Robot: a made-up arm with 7 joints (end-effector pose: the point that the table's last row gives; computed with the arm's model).
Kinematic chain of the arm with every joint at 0, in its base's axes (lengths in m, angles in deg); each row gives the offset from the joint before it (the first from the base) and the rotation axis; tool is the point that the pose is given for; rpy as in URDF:
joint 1: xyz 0 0 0.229 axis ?
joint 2: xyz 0 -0.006 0.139 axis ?
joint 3: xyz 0 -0.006 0.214 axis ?
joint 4: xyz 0 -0.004 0.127 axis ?
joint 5: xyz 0 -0.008 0.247 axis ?
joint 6: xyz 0 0 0.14 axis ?
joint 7: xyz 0 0 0.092 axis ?
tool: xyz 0 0 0 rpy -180 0 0
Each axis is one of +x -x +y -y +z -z.
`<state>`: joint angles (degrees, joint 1 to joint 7).
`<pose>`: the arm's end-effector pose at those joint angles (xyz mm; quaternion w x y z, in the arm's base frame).
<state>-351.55 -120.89 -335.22 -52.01 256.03 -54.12 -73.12</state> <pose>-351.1 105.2 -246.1 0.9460 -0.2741 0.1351 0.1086</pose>
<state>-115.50 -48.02 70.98 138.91 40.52 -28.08 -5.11</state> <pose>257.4 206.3 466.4 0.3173 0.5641 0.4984 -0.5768</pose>
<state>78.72 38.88 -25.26 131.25 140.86 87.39 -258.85</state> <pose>137.2 -328.7 262.0 0.7157 -0.6898 -0.0020 -0.1088</pose>
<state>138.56 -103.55 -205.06 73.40 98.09 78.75 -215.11</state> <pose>218.0 303.3 -122.1 0.6036 -0.4614 0.0147 0.6501</pose>
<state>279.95 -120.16 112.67 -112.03 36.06 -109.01 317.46</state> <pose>-284.7 -153.0 429.5 0.4779 0.1994 -0.8553 0.0210</pose>
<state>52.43 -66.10 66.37 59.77 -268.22 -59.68 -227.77</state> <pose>-519.1 134.8 787.8 0.0956 -0.8760 -0.4723 -0.0181</pose>
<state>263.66 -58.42 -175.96 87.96 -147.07 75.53 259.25</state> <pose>83.6 -574.9 245.2 0.2558 0.1845 -0.7559 -0.5737</pose>
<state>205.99 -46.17 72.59 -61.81 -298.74 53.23 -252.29</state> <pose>351.1 -528.2 637.2 0.0022 0.5535 -0.3607 -0.7507</pose>
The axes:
joint 1: -z
joint 2: +y
joint 3: -z
joint 4: +y
joint 5: -z
joint 6: +y
joint 7: -z

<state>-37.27 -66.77 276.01 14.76 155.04 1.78 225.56</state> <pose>-644.4 -357.8 709.0 0.2116 0.5845 0.6061 0.4962</pose>
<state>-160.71 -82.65 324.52 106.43 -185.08 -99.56 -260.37</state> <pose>48.4 -204.3 656.7 0.7019 -0.0403 0.4894 -0.5160</pose>
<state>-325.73 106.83 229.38 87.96 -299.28 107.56 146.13</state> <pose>465.8 69.0 438.3 0.8721 0.4082 0.1074 0.2476</pose>
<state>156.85 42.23 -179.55 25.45 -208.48 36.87 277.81</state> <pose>-365.1 -186.0 1047.3 0.4029 -0.8329 0.3352 -0.1777</pose>
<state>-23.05 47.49 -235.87 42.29 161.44 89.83 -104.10</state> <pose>435.0 20.8 937.9 0.2957 0.2464 -0.7798 0.4938</pose>
